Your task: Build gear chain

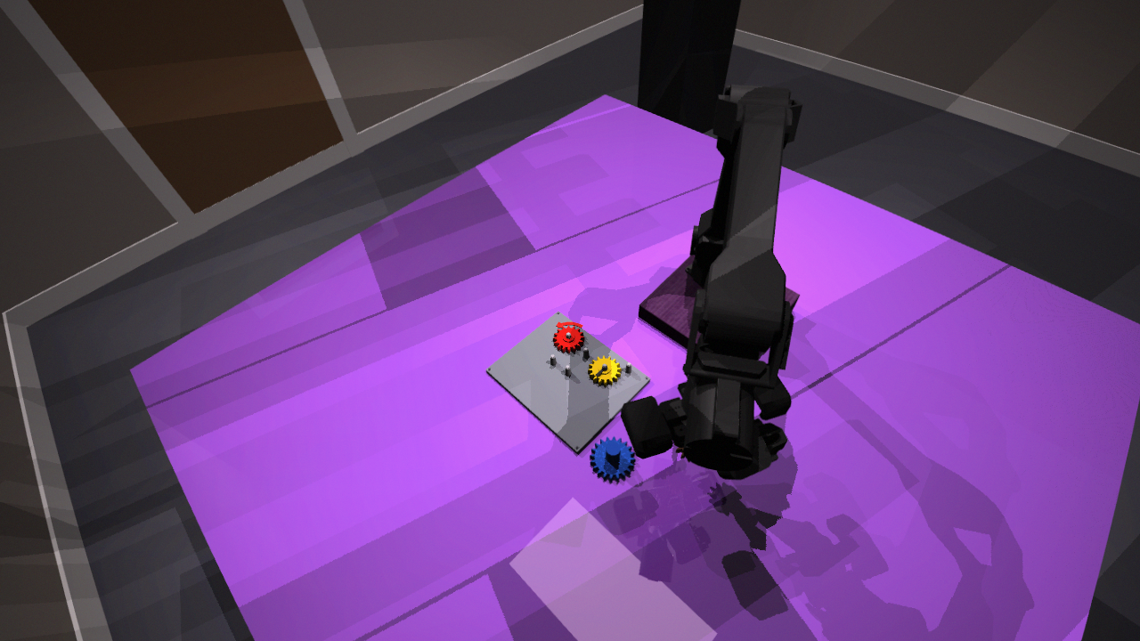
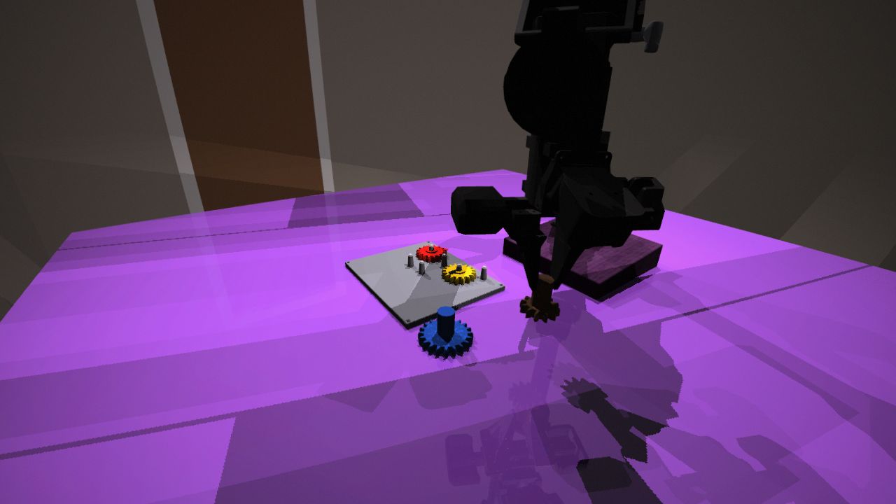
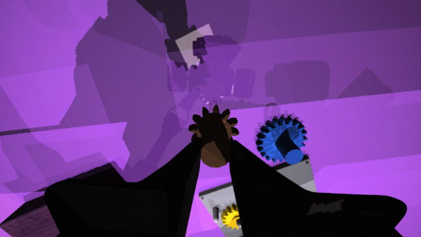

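The yellow gear lies 190 mm to the right of my gripper tip and 70 mm below it. Also, from my gripper tip: grey board: 220 mm to the right, 80 mm below, 50 mm ahead; blue gear: 80 mm ahead, 70 mm to the right, 70 mm below; small brown gear: 10 mm below.
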